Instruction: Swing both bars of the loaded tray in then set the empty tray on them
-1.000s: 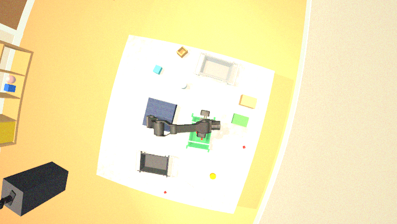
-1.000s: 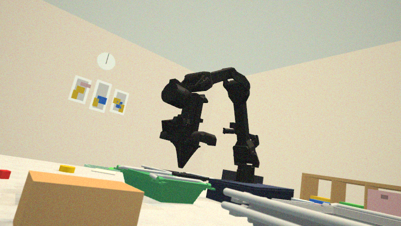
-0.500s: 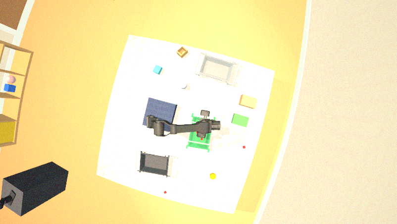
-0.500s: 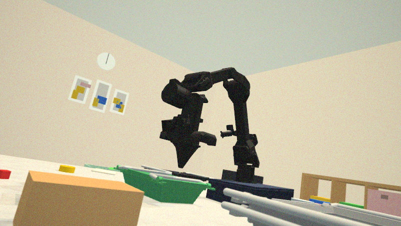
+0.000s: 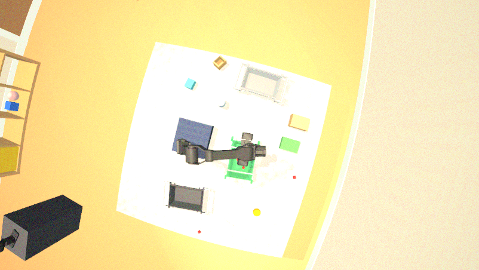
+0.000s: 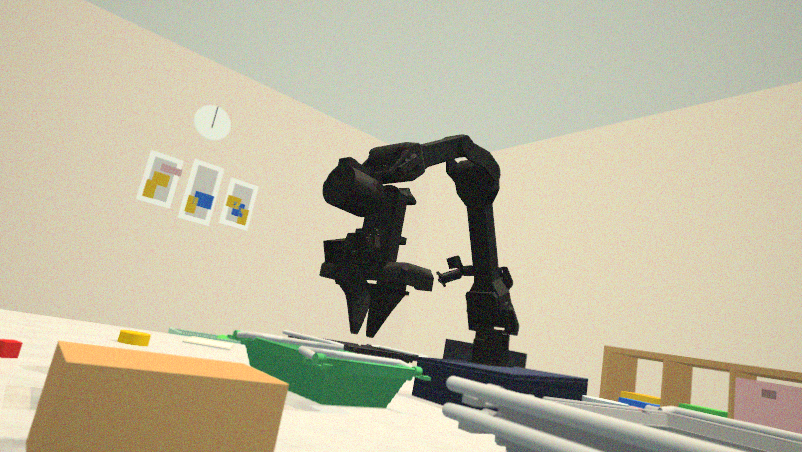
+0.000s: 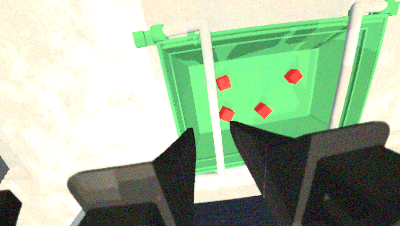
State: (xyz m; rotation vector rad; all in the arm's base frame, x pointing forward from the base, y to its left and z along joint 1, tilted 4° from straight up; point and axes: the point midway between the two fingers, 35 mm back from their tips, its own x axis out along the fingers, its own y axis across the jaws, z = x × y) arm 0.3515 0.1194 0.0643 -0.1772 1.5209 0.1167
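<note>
Now: the black tray 240 mm behind my gripper tip, 450 mm to the right of it and 50 mm below it. Also, from my gripper tip: orange box (280 mm ahead, 280 mm to the left, 60 mm below); green block (270 mm ahead, 120 mm to the left, 70 mm below); red bit (390 mm ahead, 70 mm to the right, 80 mm below).
</note>
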